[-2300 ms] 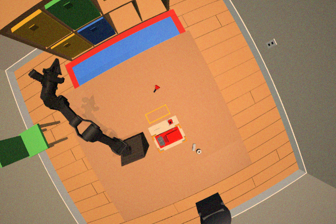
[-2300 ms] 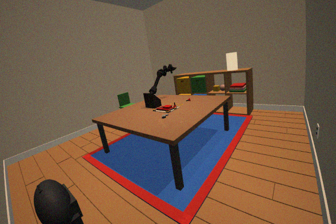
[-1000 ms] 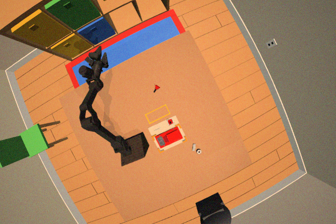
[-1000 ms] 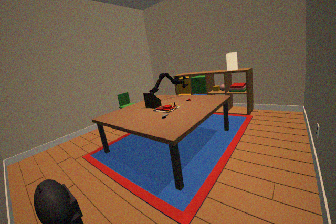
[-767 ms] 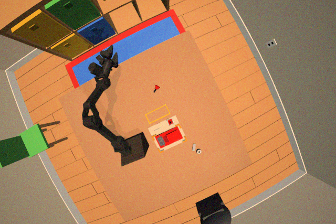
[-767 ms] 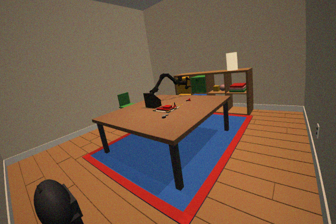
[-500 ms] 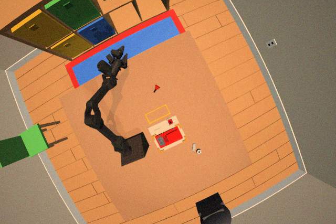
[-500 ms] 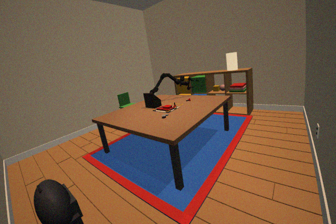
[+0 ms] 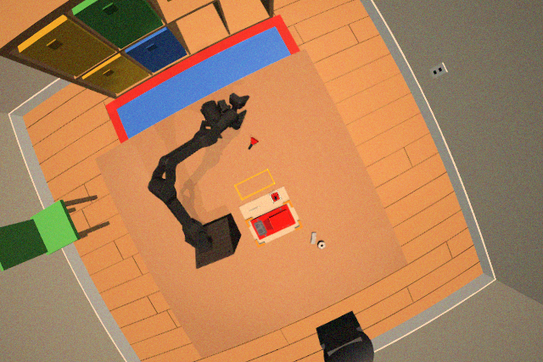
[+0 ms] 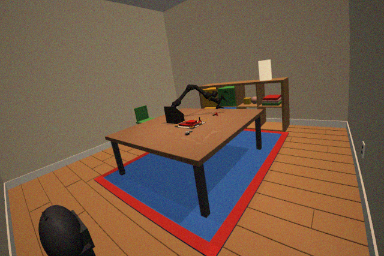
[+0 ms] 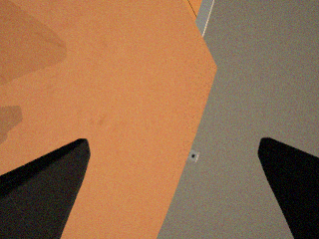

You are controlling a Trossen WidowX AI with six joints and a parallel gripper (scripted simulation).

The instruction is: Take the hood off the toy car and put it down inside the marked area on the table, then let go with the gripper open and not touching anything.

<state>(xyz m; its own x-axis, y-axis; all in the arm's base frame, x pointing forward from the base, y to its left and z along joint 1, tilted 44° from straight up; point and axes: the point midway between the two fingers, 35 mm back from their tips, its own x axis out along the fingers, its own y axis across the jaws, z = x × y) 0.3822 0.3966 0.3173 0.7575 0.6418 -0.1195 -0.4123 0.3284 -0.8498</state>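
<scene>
Now: gripper tip 70 mm past the red hood, 570 mm to the left of it and 50 mm above it. Round my gripper tip: small wheel 80 mm ahead, 780 mm to the right, 80 mm below.
</scene>
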